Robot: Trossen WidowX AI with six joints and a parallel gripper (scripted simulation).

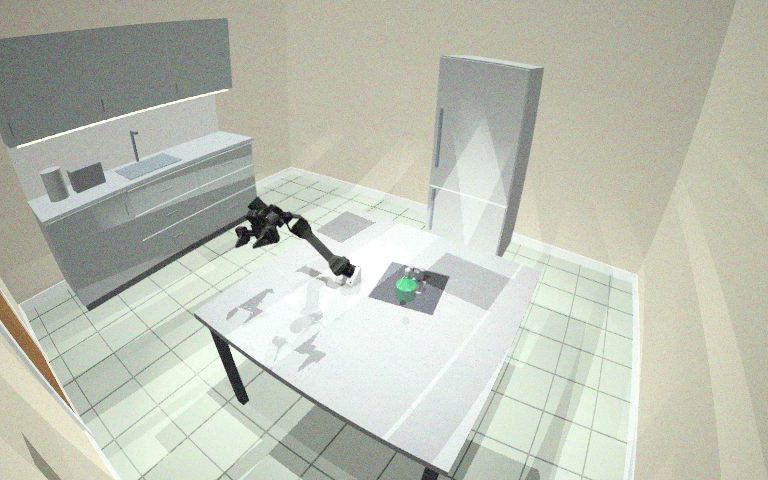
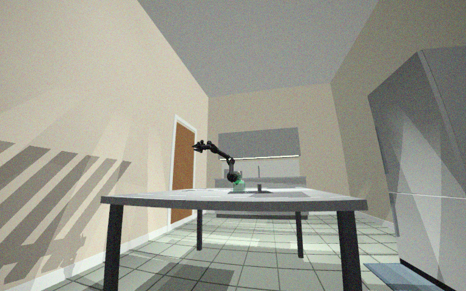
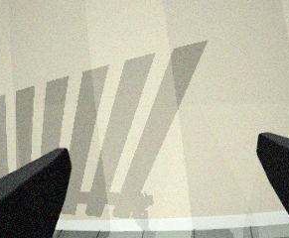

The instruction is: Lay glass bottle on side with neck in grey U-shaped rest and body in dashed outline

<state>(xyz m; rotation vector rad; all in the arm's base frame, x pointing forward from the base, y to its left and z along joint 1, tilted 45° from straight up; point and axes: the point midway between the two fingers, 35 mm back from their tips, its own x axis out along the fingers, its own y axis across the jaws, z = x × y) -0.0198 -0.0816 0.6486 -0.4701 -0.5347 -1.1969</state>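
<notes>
The green glass bottle is 600 mm to the left of my gripper tip, 370 mm below it and 320 mm ahead of it. Round my gripper tip: dark grey mat: 680 mm to the left, 460 mm below, 310 mm ahead.
</notes>
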